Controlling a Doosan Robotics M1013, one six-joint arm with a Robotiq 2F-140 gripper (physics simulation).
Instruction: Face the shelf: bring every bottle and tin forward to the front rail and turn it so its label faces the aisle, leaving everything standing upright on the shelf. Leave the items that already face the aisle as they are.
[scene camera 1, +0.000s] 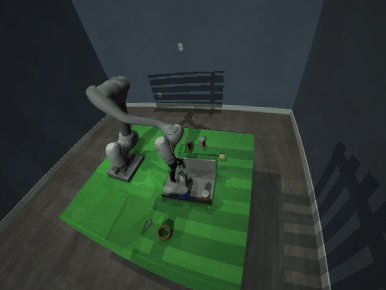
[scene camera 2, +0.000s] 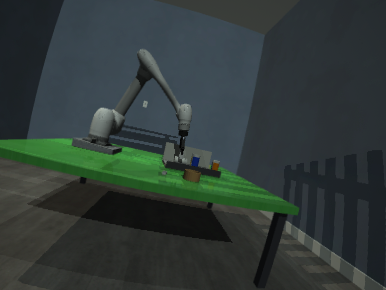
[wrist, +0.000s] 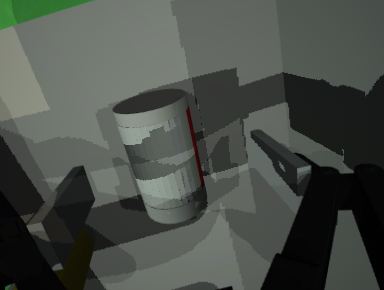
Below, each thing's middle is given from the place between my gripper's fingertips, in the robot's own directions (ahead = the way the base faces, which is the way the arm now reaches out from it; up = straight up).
Now: the grey shelf (scene camera 1: 201, 173) 80 mm ahead of my hand, 20 mm to the right of it and 10 mm above it. Also, from my hand: grey shelf tray (scene camera 1: 197, 180) 80 mm ahead, 20 mm to the right, 70 mm below; shelf back wall (wrist: 325, 58) 70 mm ahead, 130 mm to the left, 10 mm above.
